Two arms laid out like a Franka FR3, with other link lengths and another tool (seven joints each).
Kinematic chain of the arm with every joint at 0, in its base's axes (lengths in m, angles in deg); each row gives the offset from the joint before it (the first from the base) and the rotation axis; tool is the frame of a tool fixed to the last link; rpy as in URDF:
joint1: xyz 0 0 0.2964 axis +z
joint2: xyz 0 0 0 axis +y
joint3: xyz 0 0 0.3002 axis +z
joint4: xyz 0.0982 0 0 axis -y
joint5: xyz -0.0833 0 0.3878 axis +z
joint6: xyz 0 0 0 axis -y
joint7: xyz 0.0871 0 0 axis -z
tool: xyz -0.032 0.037 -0.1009 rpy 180 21.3 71.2
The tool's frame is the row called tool.
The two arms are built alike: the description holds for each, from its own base.
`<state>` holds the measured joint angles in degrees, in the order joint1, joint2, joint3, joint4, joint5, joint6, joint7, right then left.
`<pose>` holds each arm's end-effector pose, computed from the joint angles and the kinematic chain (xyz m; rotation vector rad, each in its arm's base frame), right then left.
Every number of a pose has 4 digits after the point. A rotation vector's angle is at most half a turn.
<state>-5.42 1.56 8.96 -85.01 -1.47 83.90 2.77 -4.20 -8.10 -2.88 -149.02 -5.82 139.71 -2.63</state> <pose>0.5374 0.0678 0.5961 2.3312 1.7008 -0.5141 0.4136 -0.0178 0.2549 2.3153 1.6616 -0.5147</pose>
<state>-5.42 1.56 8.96 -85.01 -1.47 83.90 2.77 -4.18 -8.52 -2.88 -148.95 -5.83 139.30 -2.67</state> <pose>0.5374 0.0678 0.5961 2.3312 1.7008 -0.5141 0.4136 -0.0177 0.2580 2.3140 1.6616 -0.5132</pose>
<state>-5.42 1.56 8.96 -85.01 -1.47 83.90 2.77 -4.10 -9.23 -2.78 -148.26 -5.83 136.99 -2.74</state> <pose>0.5374 0.0678 0.5961 2.3312 1.7008 -0.5141 0.4140 -0.0170 0.2655 2.3135 1.6703 -0.5333</pose>
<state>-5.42 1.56 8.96 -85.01 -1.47 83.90 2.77 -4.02 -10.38 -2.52 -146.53 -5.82 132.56 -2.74</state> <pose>0.5374 0.0678 0.5961 2.3312 1.7008 -0.5141 0.4166 -0.0158 0.2812 2.3139 1.6816 -0.5687</pose>
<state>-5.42 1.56 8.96 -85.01 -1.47 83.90 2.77 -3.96 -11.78 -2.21 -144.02 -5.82 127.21 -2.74</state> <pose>0.5374 0.0678 0.5961 2.3312 1.7008 -0.5141 0.4208 -0.0147 0.3038 2.3135 1.6901 -0.6032</pose>
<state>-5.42 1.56 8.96 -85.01 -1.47 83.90 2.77 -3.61 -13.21 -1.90 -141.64 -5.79 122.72 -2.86</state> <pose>0.5374 0.0678 0.5961 2.3312 1.7008 -0.5141 0.4244 -0.0111 0.3272 2.3047 1.7006 -0.6195</pose>
